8 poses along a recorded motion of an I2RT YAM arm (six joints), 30 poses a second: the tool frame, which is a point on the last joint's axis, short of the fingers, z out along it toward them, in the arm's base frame.
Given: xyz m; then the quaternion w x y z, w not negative.
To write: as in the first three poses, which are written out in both.
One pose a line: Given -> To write
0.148 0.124 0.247 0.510 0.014 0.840 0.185 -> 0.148 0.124 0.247 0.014 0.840 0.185 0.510
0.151 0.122 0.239 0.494 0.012 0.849 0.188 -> 0.151 0.122 0.239 0.012 0.849 0.188 0.494
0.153 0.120 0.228 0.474 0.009 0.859 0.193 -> 0.153 0.120 0.228 0.009 0.859 0.193 0.474
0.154 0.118 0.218 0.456 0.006 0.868 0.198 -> 0.154 0.118 0.218 0.006 0.868 0.198 0.456
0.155 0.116 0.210 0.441 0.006 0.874 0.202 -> 0.155 0.116 0.210 0.006 0.874 0.202 0.441
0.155 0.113 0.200 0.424 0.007 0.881 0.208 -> 0.155 0.113 0.200 0.007 0.881 0.208 0.424
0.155 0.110 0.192 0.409 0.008 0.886 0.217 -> 0.155 0.110 0.192 0.008 0.886 0.217 0.409
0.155 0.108 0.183 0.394 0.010 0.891 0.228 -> 0.155 0.108 0.183 0.010 0.891 0.228 0.394
